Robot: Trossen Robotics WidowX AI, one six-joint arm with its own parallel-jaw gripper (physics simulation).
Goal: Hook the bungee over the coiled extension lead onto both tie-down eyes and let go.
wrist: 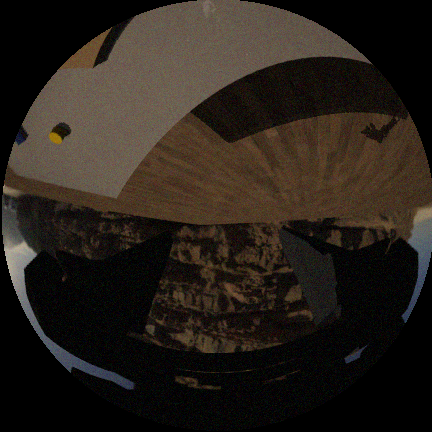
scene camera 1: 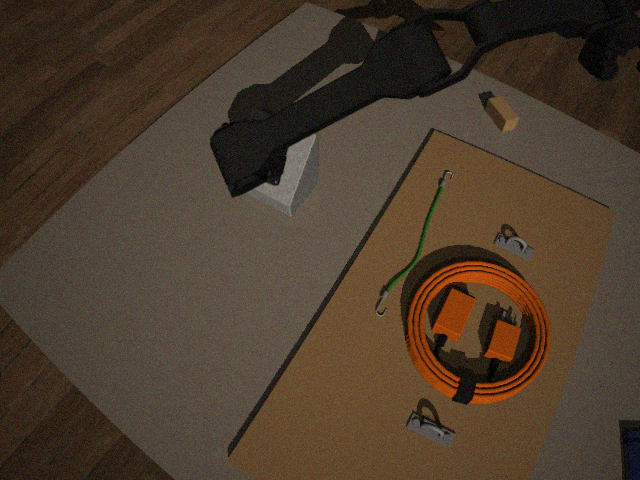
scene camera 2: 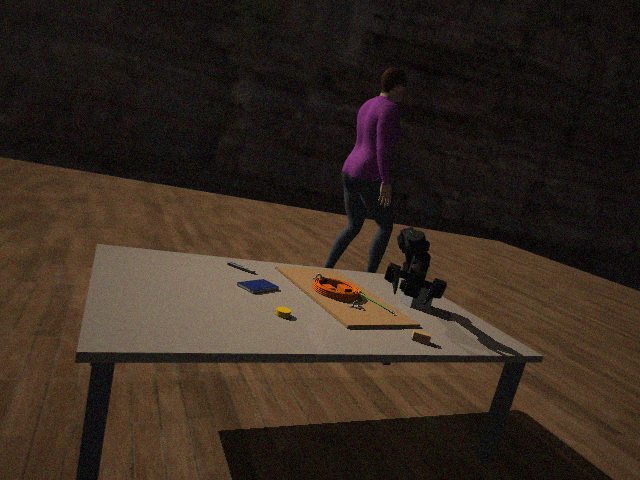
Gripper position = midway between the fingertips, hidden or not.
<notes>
My gripper (scene camera 2: pixel 409 298) is open, holding nothing. Also in view: a small wooden block (scene camera 1: pixel 505 118). An orange coiled extension lead (scene camera 1: pixel 502 342) sits on a brown board (scene camera 1: pixel 346 398).
The orange coiled extension lead is seen too in scene camera 2 (scene camera 2: pixel 347 292). My gripper also shows in the wrist view (wrist: pixel 226 234). The wrist view does not show the small wooden block: it is out of frame. The wrist view misses the orange coiled extension lead: it is out of frame.
</notes>
